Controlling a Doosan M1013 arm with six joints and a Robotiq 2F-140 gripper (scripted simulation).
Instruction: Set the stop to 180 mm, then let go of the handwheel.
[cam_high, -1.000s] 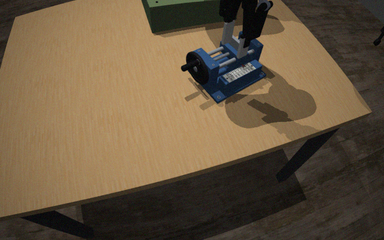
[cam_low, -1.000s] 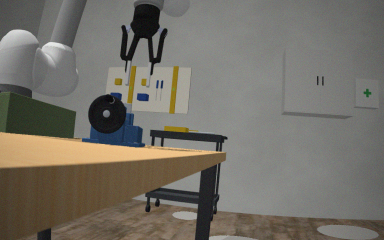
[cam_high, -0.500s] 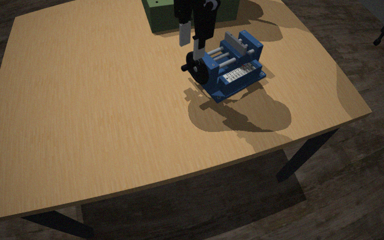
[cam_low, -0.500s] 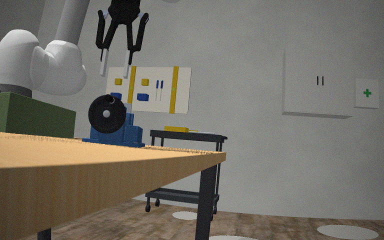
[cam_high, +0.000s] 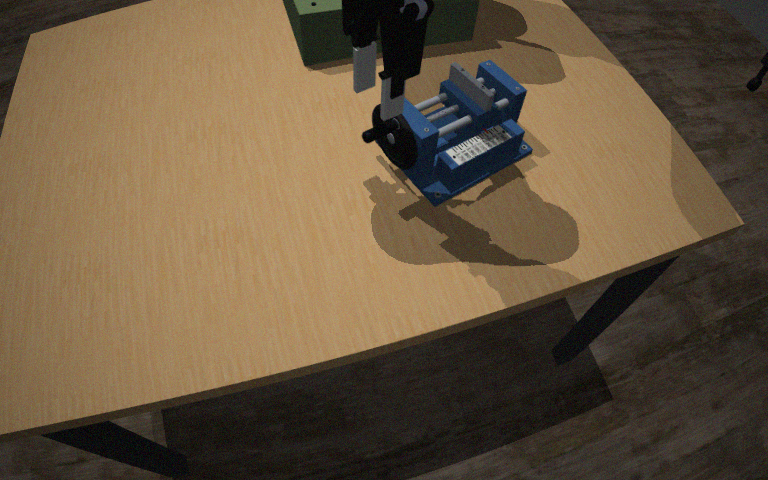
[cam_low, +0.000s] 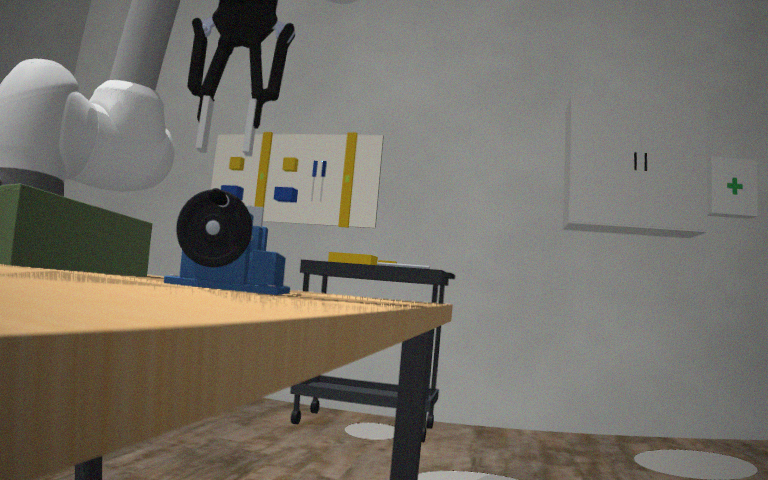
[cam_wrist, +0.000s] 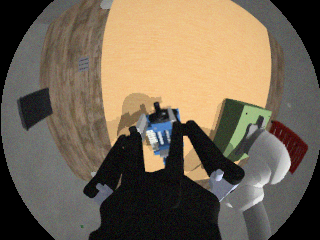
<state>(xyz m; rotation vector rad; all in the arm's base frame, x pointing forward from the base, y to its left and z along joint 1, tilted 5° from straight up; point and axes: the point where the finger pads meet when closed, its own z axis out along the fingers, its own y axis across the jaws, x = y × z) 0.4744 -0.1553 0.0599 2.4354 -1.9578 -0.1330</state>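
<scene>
My hand is 9 cm above the handwheel, 2 cm to the right of it and 1 cm past it. From my hand the other things lie so: stop plate 16 cm to the left, 10 cm below, 3 cm behind.
</scene>
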